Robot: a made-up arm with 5 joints. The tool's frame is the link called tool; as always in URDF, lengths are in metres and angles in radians. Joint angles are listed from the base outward. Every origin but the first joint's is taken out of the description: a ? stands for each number. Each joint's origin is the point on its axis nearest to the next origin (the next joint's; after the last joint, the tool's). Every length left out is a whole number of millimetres.
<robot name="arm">
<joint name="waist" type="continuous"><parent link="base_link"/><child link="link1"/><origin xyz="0.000 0.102 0.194" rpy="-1.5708 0.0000 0.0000"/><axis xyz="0 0 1"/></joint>
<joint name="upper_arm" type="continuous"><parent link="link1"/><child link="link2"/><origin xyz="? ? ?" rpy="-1.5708 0.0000 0.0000"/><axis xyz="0 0 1"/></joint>
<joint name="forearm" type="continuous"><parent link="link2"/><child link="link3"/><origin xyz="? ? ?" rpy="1.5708 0.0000 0.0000"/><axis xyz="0 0 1"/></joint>
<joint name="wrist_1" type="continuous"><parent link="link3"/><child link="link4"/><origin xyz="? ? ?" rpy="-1.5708 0.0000 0.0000"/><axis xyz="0 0 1"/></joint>
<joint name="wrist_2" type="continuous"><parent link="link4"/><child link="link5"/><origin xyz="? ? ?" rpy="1.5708 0.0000 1.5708"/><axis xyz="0 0 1"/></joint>
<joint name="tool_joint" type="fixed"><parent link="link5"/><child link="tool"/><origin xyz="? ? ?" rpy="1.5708 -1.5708 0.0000"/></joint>
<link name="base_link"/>
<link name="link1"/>
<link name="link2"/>
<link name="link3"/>
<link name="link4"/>
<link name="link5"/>
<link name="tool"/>
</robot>
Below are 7 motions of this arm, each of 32 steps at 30 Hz.
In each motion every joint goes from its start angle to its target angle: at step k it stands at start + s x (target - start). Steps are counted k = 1, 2, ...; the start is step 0. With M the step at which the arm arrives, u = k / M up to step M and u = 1 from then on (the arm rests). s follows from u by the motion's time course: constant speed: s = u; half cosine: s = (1 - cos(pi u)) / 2; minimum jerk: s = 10 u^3 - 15 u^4 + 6 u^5.
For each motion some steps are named. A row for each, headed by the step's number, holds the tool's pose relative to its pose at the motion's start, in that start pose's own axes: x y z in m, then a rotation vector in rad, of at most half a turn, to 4 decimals.
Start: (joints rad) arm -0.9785 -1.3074 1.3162 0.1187 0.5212
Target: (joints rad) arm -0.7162 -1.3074 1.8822 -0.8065 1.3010
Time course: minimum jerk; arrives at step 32
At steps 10, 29, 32:
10: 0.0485 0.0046 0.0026 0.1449 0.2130 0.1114
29: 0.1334 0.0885 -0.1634 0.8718 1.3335 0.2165
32: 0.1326 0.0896 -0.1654 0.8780 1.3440 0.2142

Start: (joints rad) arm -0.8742 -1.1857 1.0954 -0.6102 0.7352
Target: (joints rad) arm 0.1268 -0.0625 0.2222 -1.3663 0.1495
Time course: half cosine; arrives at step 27
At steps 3, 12, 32:
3: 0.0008 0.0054 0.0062 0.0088 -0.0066 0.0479
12: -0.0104 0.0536 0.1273 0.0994 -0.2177 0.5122
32: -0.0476 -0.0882 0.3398 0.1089 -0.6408 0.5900

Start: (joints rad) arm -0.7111 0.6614 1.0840 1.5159 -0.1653
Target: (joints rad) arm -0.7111 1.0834 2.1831 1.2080 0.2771
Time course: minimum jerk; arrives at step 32
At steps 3, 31, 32:
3: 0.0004 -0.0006 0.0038 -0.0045 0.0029 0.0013
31: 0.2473 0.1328 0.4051 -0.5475 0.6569 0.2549
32: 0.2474 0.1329 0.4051 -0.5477 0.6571 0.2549

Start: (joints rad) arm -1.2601 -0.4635 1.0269 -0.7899 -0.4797
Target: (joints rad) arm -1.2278 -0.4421 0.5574 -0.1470 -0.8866
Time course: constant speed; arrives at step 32
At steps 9, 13, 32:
9: -0.0643 -0.0167 0.0199 -0.1884 0.0068 -0.2065
13: -0.0932 -0.0186 0.0270 -0.2657 0.0137 -0.3006
32: -0.2202 0.0162 0.0382 -0.5662 0.0842 -0.7638

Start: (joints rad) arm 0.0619 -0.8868 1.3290 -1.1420 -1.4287
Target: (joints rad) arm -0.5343 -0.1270 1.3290 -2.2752 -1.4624
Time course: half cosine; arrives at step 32
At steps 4, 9, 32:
4: 0.0138 -0.0063 -0.0082 -0.0052 -0.0230 -0.0247
9: 0.0623 -0.0383 -0.0365 -0.0399 -0.1139 -0.1188
32: 0.1524 -0.3528 -0.0227 -0.6530 -0.6703 -0.4898

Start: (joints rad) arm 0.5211 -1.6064 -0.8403 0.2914 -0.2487
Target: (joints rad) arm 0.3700 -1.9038 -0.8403 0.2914 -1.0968
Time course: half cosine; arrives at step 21
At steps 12, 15, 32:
12: -0.0112 0.0202 -0.0251 -0.4492 -0.0643 0.1829
15: -0.0156 0.0263 -0.0333 -0.5958 -0.1033 0.2380
32: -0.0200 0.0317 -0.0409 -0.7325 -0.1477 0.2864

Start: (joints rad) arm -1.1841 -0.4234 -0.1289 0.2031 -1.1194
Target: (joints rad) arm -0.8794 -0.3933 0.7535 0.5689 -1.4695
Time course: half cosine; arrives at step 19
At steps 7, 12, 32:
7: -0.0349 -0.0548 0.0183 -0.1561 0.2425 0.2730
12: -0.0379 -0.1585 0.0673 -0.4104 0.4957 0.6824
32: 0.0060 -0.2408 0.1130 -0.6253 0.6190 1.0159

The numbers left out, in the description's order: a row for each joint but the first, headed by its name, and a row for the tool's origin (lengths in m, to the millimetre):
upper_arm: -0.300 -0.168 0.000
forearm: 0.113 -0.275 0.000
wrist_1: -0.051 0.045 0.000
wrist_2: 0.042 0.372 0.000
tool: -0.009 0.000 0.000

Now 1 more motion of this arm.
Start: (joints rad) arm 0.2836 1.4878 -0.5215 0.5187 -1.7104
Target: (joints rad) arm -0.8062 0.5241 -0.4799 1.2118 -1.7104
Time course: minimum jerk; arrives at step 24
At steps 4, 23, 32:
4: -0.0129 0.0138 -0.0032 0.0447 0.0107 0.0252
23: -0.4127 0.2870 0.0816 1.2414 0.1988 0.6148
32: -0.4130 0.2871 0.0817 1.2422 0.1988 0.6151

